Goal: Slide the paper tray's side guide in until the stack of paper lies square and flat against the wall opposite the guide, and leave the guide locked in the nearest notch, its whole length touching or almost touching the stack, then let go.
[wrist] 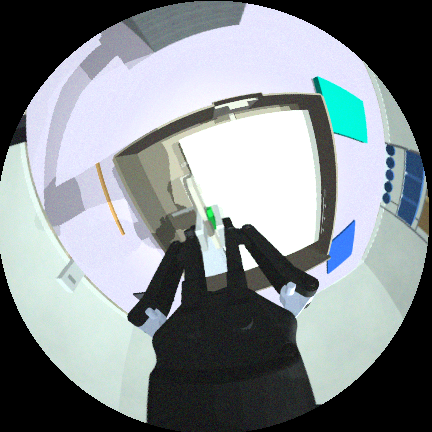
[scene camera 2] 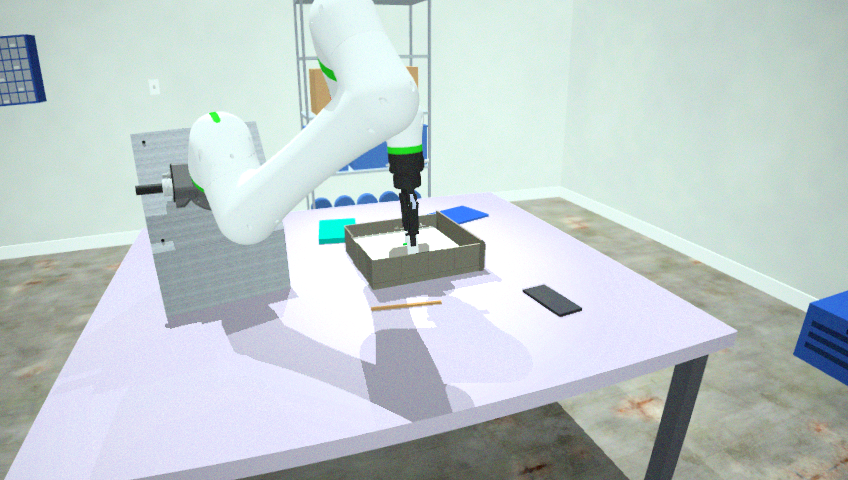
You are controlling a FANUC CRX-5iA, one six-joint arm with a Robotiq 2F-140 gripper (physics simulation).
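Places are measured from the arm's base along level axes (x ahead, y left, z up), in millimetres.
Where they show: gripper, between the fingertips: (wrist: 209,214).
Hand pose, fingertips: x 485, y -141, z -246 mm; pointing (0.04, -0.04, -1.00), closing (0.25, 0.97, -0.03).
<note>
Each offset is from my fingertips to the top centre of the thing.
The brown paper tray @[dx +31, dy +66, dz +51 mm] (scene camera 2: 428,268) (wrist: 328,175) stands on the table. The white paper stack @[dx +31, dy +105, dz -3 mm] (scene camera 2: 379,244) (wrist: 260,175) lies in it, with a narrow pale strip between its right side and the right wall in the wrist view. The pale side guide @[dx -8, dy +8, dz +38 mm] (scene camera 2: 397,252) (wrist: 196,195) stands along the stack's left side in that view. My gripper (scene camera 2: 412,246) (wrist: 209,214) points down into the tray and is shut on the guide, around its green latch @[dx -7, dy +14, dz +38 mm] (wrist: 211,217). The fingers hide part of the guide. I cannot tell its notch, or how closely its lower end meets the stack.
A teal block @[dx -72, dy +407, dz -26 mm] (scene camera 2: 337,230) (wrist: 345,112) and a blue flat object @[dx +378, dy +348, dz -36 mm] (scene camera 2: 467,214) (wrist: 342,247) lie beside the tray. An orange stick @[dx -119, dy -186, dz -37 mm] (scene camera 2: 406,305) (wrist: 110,200) and a dark flat block @[dx +206, dy -348, dz -36 mm] (scene camera 2: 551,299) lie on the table. A grey mounting plate (scene camera 2: 220,273) stands near the arm's base.
</note>
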